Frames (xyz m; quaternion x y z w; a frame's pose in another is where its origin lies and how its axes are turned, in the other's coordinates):
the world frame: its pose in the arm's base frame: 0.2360 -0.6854 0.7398 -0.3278 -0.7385 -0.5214 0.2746
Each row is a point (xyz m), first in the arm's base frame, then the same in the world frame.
Working: the arm's base frame: its pose in the world frame: -0.2676 -0.4528 0.8922 0.3278 0.7385 0.5214 0.2746

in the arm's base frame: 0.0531 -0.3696 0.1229
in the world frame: -0.2826 -0.4286 0.5002
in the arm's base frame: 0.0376 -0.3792 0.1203
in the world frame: -0.2766 -0.4444 0.4928
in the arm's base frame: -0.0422 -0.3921 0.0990
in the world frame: -0.2444 -0.5216 0.4922
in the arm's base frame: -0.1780 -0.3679 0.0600
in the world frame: -0.1826 -0.6434 0.5357
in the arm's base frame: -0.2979 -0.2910 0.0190
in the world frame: -0.1220 -0.7414 0.6290
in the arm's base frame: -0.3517 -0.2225 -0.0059
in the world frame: -0.0929 -0.7810 0.7051
